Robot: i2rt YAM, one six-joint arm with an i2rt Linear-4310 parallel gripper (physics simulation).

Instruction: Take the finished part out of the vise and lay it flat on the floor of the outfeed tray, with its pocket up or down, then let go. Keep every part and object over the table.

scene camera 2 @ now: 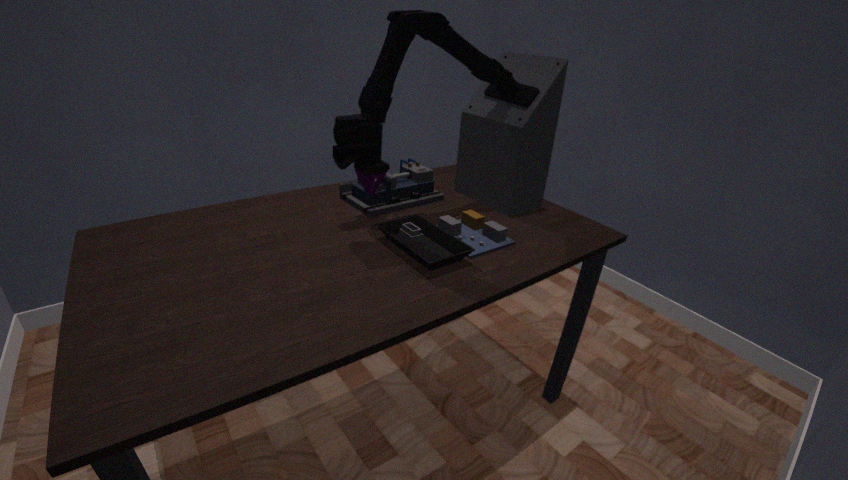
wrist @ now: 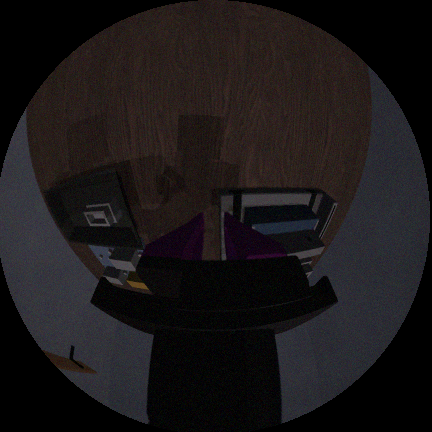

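Seen in the pictures: gripper, fingertip midpoint: (scene camera 2: 369, 194) (wrist: 213, 217); arm's base, origin of the base link: (scene camera 2: 511, 92).
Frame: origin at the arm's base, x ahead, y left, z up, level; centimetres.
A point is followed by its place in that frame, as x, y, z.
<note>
The vise (scene camera 2: 410, 190) @(29.9, -8.6, -32.7) (wrist: 285, 227) @(45.1, -11.5, -31.1), with a blue body and grey jaws, stands on a pale base at the back of the table. My gripper (scene camera 2: 372, 192) @(47.5, -1.6, -29.2) (wrist: 213, 217) @(47.5, -1.6, -29.2) points down at the vise's left end in the scene view. Its magenta fingers are nearly together, with a narrow gap and no part between them. In the wrist view the vise is right of the fingertips. The gripper hides the part's place in the scene view; pale edges by the grey jaw in the wrist view are too cut off to identify. The black tray (scene camera 2: 447, 259) @(43.4, 33.4, -33.6) (wrist: 107, 237) @(37.8, 17.6, -34.1) holds a pale pocketed part (scene camera 2: 410, 228) @(42.9, 14.9, -33.8) (wrist: 98, 216) @(43.0, 17.2, -33.8).
Beside the tray, a light-blue plate (scene camera 2: 496, 242) (wrist: 103, 254) @(28.3, 25.3, -36.3) carries two grey blocks (scene camera 2: 495, 231) @(23.0, 26.3, -33.3) (wrist: 125, 259) @(33.1, 14.6, -33.1), a yellow block (scene camera 2: 473, 219) @(23.9, 17.5, -33.3) (wrist: 138, 281) @(24.0, 14.6, -32.9) and small pegs. The tall grey arm pedestal (scene camera 2: 496, 160) @(6.6, 4.6, -20.8) stands behind, at the table's right end.
</note>
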